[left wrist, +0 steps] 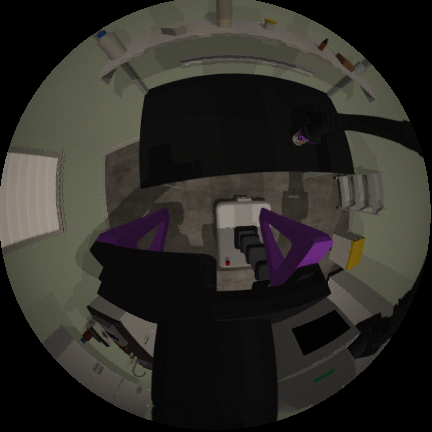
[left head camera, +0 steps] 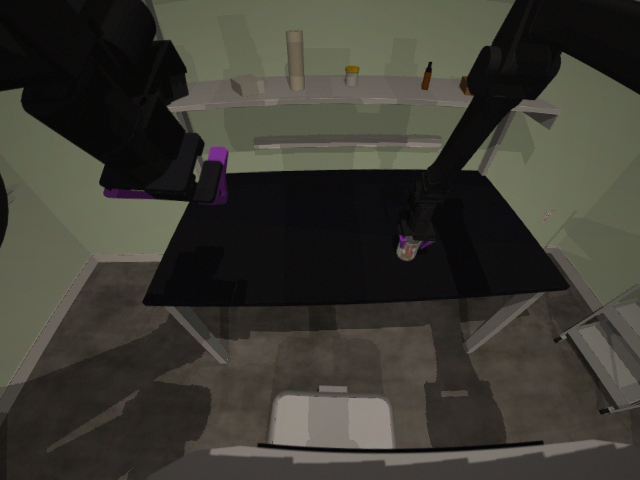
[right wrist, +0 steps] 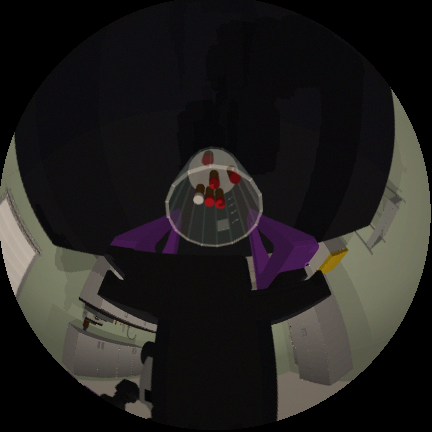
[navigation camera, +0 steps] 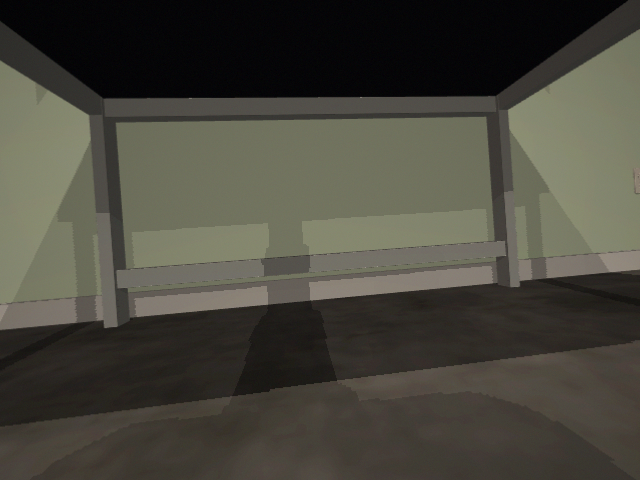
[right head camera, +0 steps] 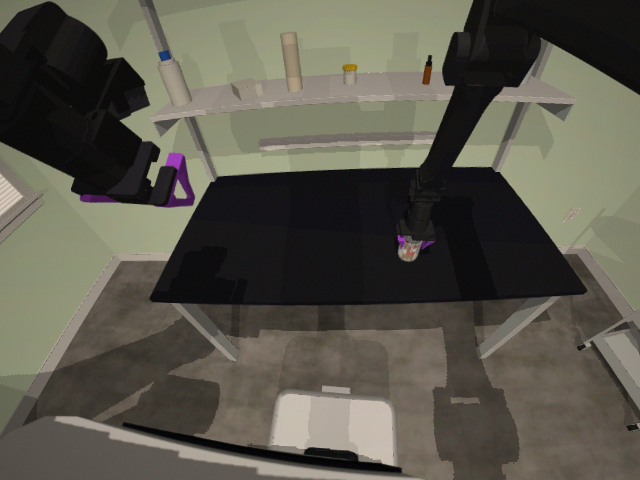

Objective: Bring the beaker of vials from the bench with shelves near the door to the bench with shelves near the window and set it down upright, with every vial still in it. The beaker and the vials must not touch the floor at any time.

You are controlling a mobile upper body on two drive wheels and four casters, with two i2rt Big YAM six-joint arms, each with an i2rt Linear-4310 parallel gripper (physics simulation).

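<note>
A clear glass beaker (left head camera: 407,251) (right head camera: 408,251) (left wrist: 300,138) (right wrist: 214,220) holds several small vials, most with red caps and one with a white cap. My right gripper (left head camera: 415,241) (right head camera: 415,241) (right wrist: 213,213) is shut on the beaker, over the right part of the black bench top (left head camera: 310,248) (right head camera: 310,248) (left wrist: 215,125). Whether the beaker's base touches the bench top cannot be told. My left gripper (left wrist: 213,212) is open and empty, raised off the bench's left end. A window with blinds (left wrist: 32,200) (right head camera: 12,204) is on the left wall.
A shelf (left head camera: 320,98) (right head camera: 320,98) behind the bench bears a tall tan cylinder (left head camera: 295,60) (right head camera: 291,62), a yellow-lidded jar (left head camera: 352,76) (right head camera: 349,74) and an amber bottle (left head camera: 426,78) (right head camera: 427,73). A grey cart (left head camera: 584,356) stands on the floor at the right. My white base (left head camera: 330,418) is before the bench.
</note>
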